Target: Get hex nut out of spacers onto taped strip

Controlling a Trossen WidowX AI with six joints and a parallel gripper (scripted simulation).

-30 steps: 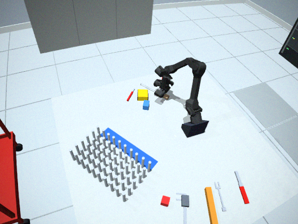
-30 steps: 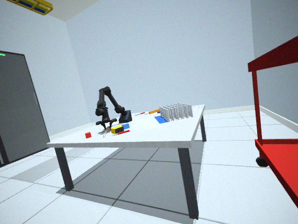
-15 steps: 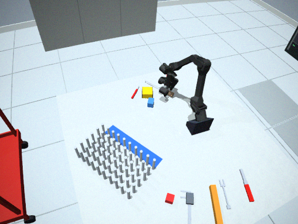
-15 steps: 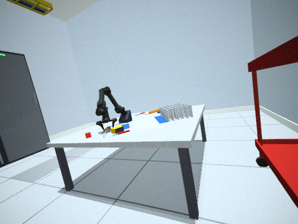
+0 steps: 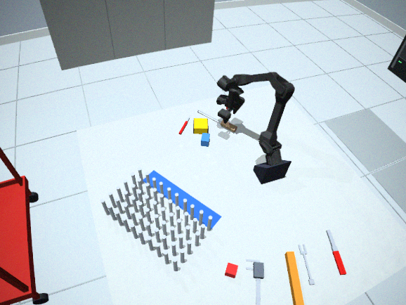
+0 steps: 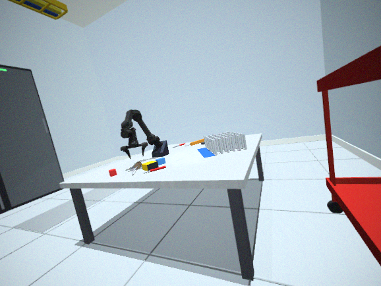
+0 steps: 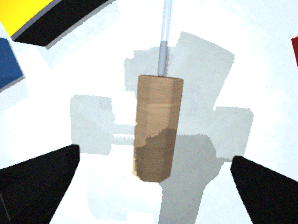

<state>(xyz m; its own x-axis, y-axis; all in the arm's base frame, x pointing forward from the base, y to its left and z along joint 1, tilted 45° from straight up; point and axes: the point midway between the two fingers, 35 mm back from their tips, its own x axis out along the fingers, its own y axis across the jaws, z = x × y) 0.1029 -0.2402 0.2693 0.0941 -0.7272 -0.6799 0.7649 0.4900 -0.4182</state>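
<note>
Now: the metal rod 80 mm to the right of my gripper tip, 70 mm ahead of it and 60 mm below it. From my gripper tip the other things lie so: fork tool: 820 mm to the left, 80 mm behind, 70 mm below; blue taped strip: 390 mm to the left, 360 mm ahead, 70 mm below; blue block: 150 mm ahead, 80 mm to the left, 50 mm below.
</note>
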